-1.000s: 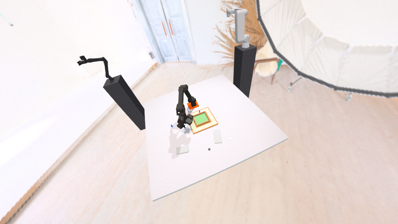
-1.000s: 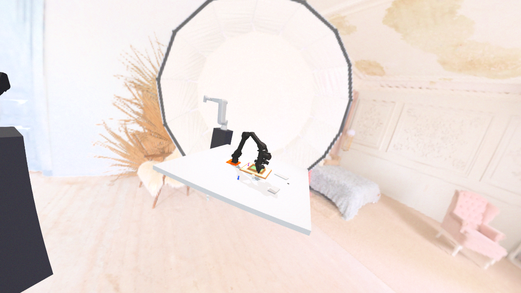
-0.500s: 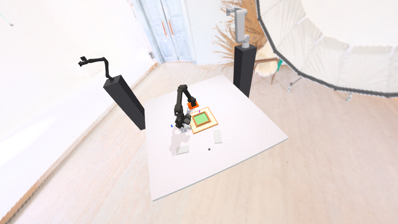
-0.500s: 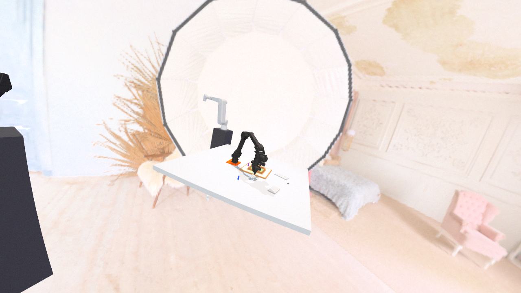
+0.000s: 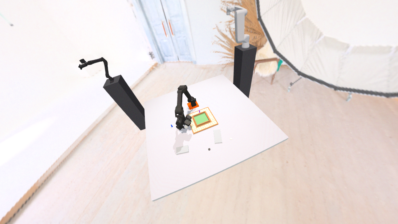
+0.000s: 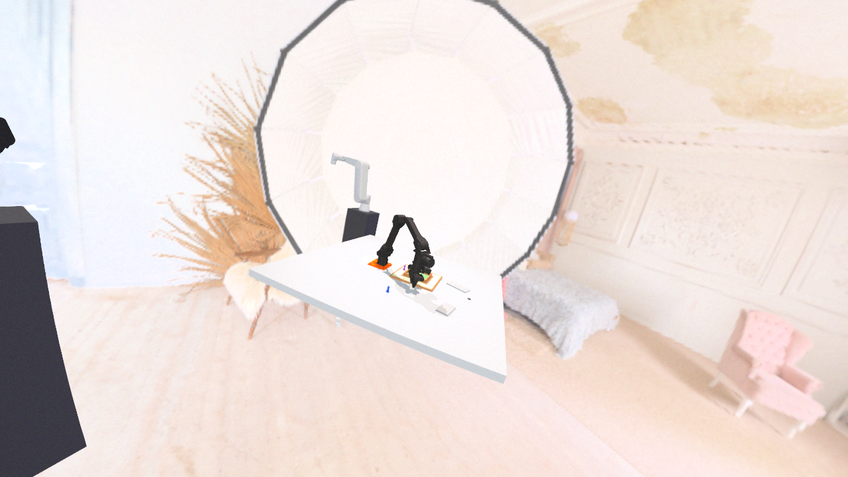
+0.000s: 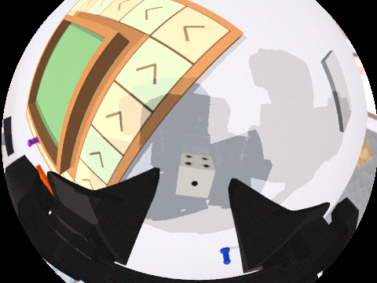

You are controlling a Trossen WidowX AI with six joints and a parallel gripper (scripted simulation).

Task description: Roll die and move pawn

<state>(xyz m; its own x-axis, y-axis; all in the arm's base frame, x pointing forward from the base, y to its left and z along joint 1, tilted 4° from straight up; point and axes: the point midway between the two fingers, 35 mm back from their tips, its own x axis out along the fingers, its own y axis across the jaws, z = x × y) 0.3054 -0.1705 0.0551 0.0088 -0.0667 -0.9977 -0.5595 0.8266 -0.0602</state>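
Right now my gripper tip is 150 mm past the purple pawn, 200 mm to the right of it and 10 mm below it. Round my gripper tip: blue pawn (80 mm behind, 150 mm to the right); then dark disc (330 mm ahead, 150 mm to the left, 20 mm below); then white die (10 mm below).
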